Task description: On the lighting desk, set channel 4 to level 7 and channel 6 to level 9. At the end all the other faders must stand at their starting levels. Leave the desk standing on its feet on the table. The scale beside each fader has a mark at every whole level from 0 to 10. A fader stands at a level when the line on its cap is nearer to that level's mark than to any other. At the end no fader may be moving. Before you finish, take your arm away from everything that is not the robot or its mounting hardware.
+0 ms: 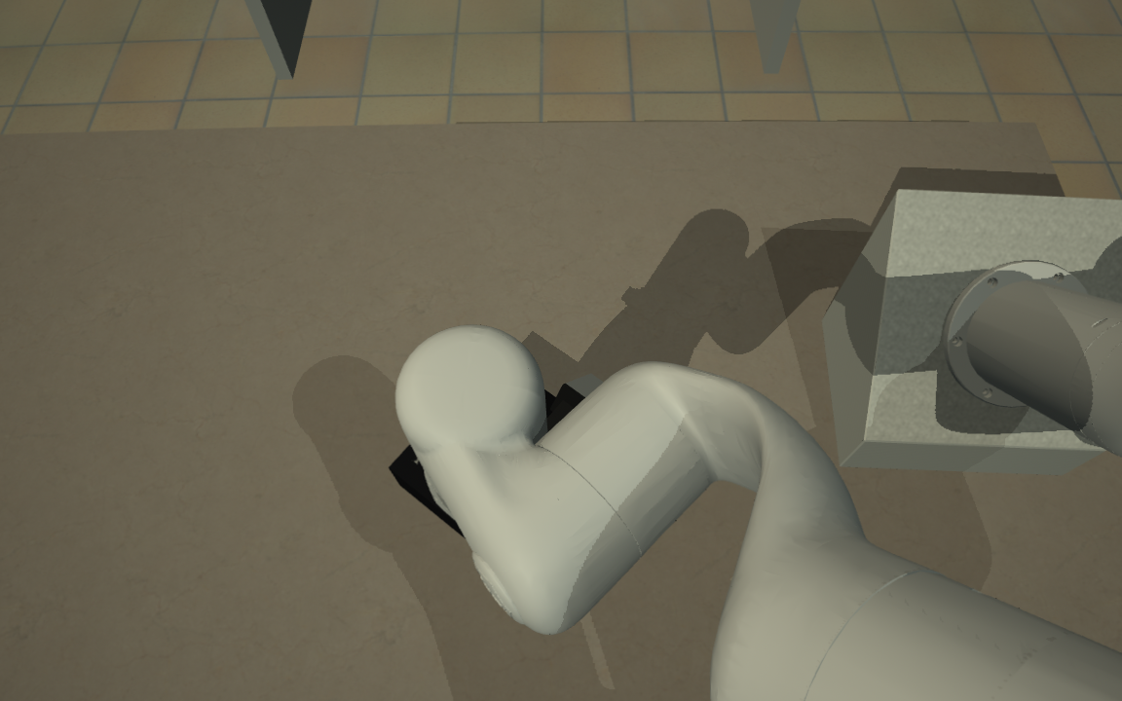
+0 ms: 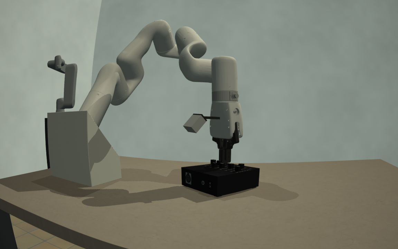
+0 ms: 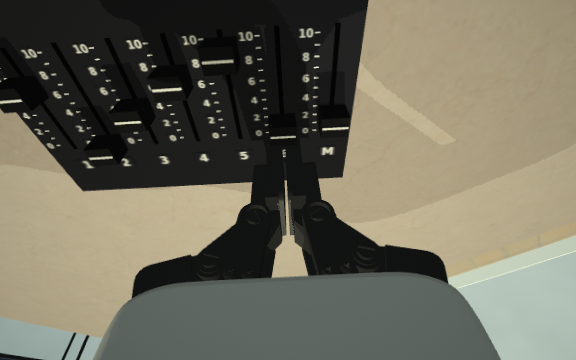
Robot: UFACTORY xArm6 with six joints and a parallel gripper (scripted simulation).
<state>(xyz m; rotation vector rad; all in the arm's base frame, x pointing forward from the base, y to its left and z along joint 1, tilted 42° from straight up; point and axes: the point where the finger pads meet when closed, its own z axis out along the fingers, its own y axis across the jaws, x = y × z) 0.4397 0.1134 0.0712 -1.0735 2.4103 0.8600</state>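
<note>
Now: the master fader cap 30 mm behind my hand and 10 mm below it. Round my hand: channel 4 cap 60 mm to the right, 10 mm below; then channel 5 cap 60 mm to the right, 20 mm behind, 10 mm below; then channel 6 cap 20 mm to the right, 10 mm below, 10 mm behind.
</note>
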